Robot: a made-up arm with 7 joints.
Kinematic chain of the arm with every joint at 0, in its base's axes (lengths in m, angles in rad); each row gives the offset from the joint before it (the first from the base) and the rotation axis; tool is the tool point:
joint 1: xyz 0 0.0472 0 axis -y
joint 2: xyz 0 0.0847 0 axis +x
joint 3: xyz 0 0 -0.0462 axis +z
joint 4: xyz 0 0 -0.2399 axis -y
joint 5: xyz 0 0 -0.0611 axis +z
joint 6: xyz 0 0 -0.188 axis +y
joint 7: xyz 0 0 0 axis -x
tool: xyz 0 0 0
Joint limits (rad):
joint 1: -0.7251..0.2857
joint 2: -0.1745..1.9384
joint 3: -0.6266..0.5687
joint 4: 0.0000..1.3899
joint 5: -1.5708..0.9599
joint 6: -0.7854..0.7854
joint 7: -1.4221..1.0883
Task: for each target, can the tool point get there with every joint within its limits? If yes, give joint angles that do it. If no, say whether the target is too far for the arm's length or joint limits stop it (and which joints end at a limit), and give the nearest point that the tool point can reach.
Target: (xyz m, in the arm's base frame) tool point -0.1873 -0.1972 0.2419
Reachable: no: joint limits stop it (at a limit: joint 1, joint 2, joint 3, joint 4) | nearest point -0.0510 -0.0671 -0.3569 | short by 0.628 m
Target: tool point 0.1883 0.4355 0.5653
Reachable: no: too far | nearest point 0.1184 0.4334 0.2965 | short by 0.278 m
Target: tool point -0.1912 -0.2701 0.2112
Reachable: no: joint limits stop it (at a limit: joint 1, joint 2, joint 3, joint 4) | nearest point -0.0510 -0.0671 -0.3569 | short by 0.619 m
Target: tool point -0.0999 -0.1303 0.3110
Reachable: no: joint limits stop it (at a limit: joint 1, joint 2, joint 3, joint 4) | nearest point 0.1299 0.3933 0.2904 | short by 0.572 m
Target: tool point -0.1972 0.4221 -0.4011
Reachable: yes | joints -0.5546 0.6057 -0.3250 0.1857 -0.6539 0.2299 0.0912
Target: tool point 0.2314 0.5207 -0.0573
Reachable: yes | joints -0.6124 1.7656 0.0414 1.1044 0.5897 -0.1665 0.4689
